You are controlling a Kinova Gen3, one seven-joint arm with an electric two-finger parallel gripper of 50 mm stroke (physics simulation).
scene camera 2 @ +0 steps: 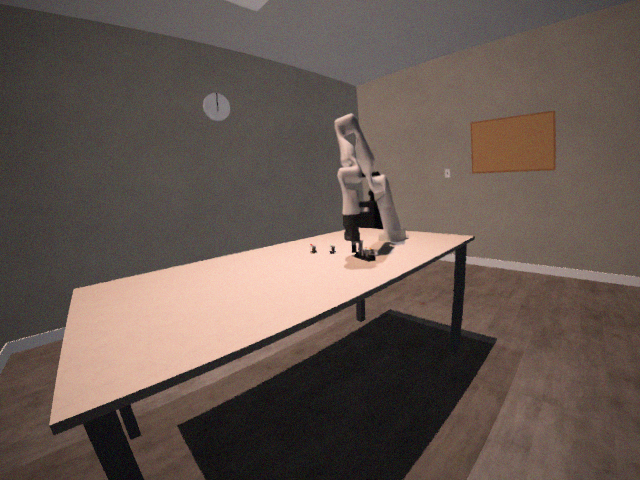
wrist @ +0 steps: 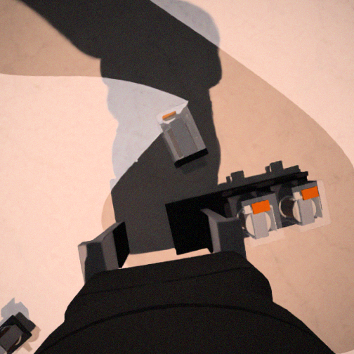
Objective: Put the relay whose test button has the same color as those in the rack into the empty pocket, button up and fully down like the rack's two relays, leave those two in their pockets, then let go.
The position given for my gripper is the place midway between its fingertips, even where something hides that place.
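Relay [wrist: 258, 211]. Black rack [wrist: 182, 215]. My gripper [wrist: 163, 231].
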